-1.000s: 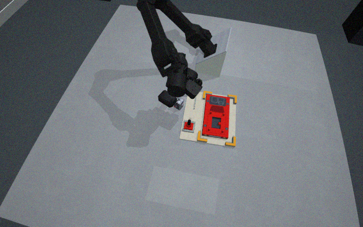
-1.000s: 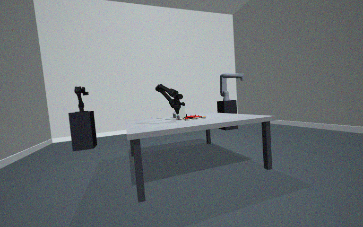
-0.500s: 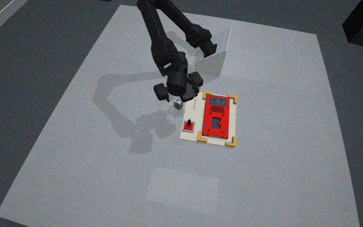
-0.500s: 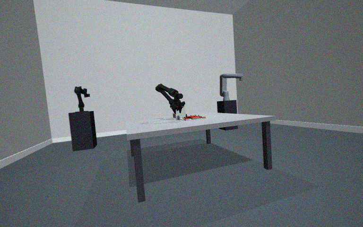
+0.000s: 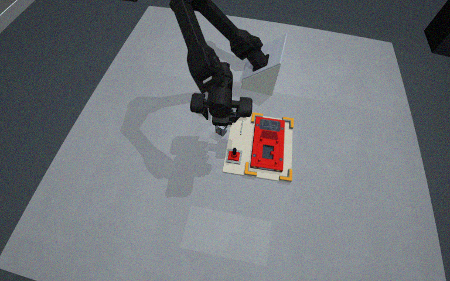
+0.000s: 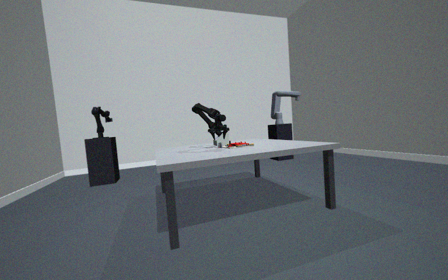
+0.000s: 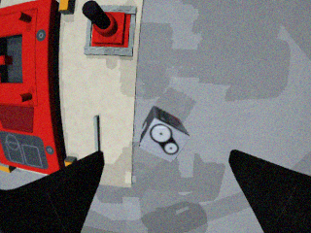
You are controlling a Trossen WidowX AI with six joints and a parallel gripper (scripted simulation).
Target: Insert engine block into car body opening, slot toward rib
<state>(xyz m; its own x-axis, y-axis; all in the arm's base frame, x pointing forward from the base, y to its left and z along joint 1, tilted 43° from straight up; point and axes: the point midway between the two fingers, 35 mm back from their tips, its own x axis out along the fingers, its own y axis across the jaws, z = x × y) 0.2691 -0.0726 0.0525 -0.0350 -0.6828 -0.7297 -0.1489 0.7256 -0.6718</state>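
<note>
Now: gripper tip 1 cm to the right of the engine block and 5 cm above it.
</note>
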